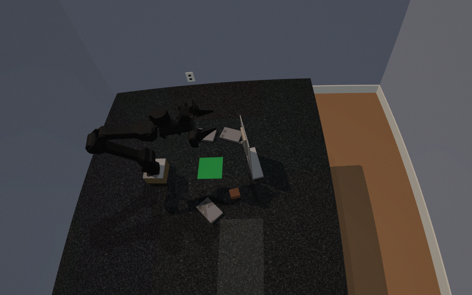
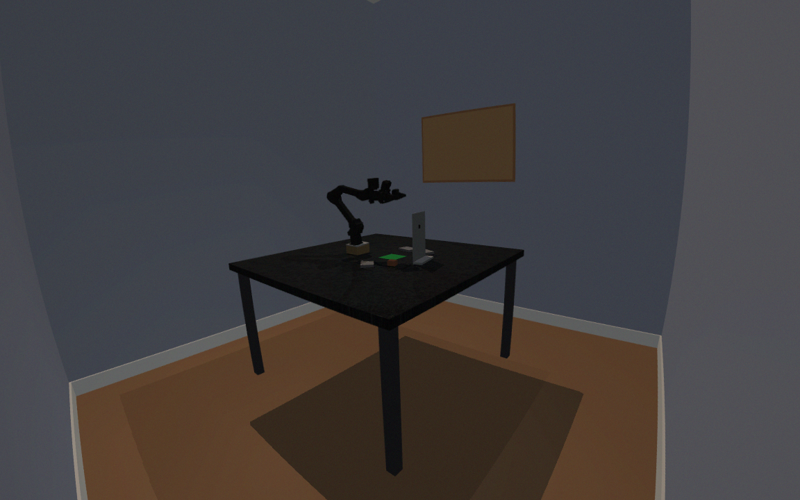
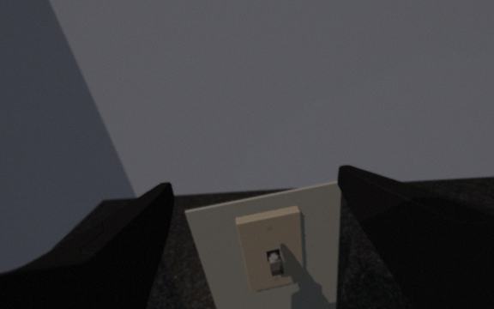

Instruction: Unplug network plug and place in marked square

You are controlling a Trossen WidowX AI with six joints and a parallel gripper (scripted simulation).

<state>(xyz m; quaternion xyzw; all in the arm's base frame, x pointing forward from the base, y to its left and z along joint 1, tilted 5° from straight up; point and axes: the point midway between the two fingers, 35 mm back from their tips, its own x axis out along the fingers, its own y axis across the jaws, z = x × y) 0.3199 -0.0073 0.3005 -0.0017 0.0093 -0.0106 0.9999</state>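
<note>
My gripper tip is 160 mm above the grey network plug, 90 mm short of it and 10 mm to the left of it. Also, from my gripper tip: upright panel: 230 mm below, 110 mm ahead, 10 mm to the right; then green marked square: 360 mm below, 80 mm behind, 10 mm to the left; then orange block: 340 mm below, 150 mm to the right, 10 mm ahead.
</note>
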